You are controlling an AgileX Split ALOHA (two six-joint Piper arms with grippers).
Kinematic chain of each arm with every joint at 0, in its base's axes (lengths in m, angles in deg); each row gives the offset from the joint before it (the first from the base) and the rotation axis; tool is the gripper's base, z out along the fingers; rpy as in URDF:
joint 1: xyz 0 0 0.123 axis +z
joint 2: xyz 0 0 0 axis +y
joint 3: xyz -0.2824 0 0.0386 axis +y
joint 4: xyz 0.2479 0 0.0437 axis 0.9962 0 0.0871
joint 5: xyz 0 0 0 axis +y
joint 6: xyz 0.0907 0 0.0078 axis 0.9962 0 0.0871
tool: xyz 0 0 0 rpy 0 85 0
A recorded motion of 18 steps. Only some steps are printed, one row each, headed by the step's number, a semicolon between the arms.
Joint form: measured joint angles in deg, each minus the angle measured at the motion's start. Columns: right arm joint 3, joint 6, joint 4, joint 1, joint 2, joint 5; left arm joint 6, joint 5, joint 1, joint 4, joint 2, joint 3.
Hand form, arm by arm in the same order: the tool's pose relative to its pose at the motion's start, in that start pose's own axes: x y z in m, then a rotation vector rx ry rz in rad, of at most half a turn. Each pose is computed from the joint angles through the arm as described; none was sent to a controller.
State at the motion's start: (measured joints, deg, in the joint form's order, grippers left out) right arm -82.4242 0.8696 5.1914 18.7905 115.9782 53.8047; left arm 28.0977 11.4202 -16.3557 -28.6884 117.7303 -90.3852
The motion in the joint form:
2: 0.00 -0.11 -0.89 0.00 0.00 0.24; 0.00 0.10 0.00 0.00 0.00 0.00
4: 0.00 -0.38 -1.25 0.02 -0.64 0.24; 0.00 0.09 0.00 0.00 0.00 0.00
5: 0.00 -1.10 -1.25 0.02 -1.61 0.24; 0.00 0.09 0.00 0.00 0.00 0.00
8: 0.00 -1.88 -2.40 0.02 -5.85 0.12; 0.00 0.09 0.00 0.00 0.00 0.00
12: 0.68 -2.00 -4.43 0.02 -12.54 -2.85; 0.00 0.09 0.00 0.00 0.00 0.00
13: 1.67 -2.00 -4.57 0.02 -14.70 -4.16; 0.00 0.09 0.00 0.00 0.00 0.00
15: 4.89 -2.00 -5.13 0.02 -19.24 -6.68; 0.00 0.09 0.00 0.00 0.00 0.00
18: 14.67 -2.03 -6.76 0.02 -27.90 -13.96; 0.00 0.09 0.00 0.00 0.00 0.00
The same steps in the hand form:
2: 0.0004 -0.0012 0.0000 0.0126 0.0040 -0.0111; 0.0001 -0.0001 0.0000 0.0008 0.0015 0.0000
4: 0.0003 -0.0011 -0.0045 0.0170 -0.0071 -0.0205; 0.0001 -0.0001 0.0000 0.0007 0.0014 0.0000
5: 0.0003 -0.0006 -0.0113 0.0161 -0.0239 -0.0342; 0.0001 -0.0001 0.0000 0.0007 0.0014 0.0000
8: 0.0016 0.0000 -0.0411 0.0297 -0.0997 -0.0635; 0.0001 -0.0001 0.0000 0.0007 0.0014 0.0000
12: 0.0056 0.0003 -0.0858 0.0550 -0.2564 -0.0906; 0.0001 -0.0001 0.0000 0.0007 0.0014 0.0000
13: 0.0097 0.0006 -0.0967 0.0559 -0.2997 -0.0933; 0.0001 -0.0001 0.0000 0.0007 0.0014 0.0000
15: 0.0227 0.0003 -0.1136 0.0623 -0.3667 -0.1006; 0.0001 -0.0001 0.0000 0.0007 0.0014 0.0000
18: 0.0561 -0.0028 -0.1262 0.0823 -0.4742 -0.1214; 0.0001 -0.0001 0.0000 0.0007 0.0014 0.0000

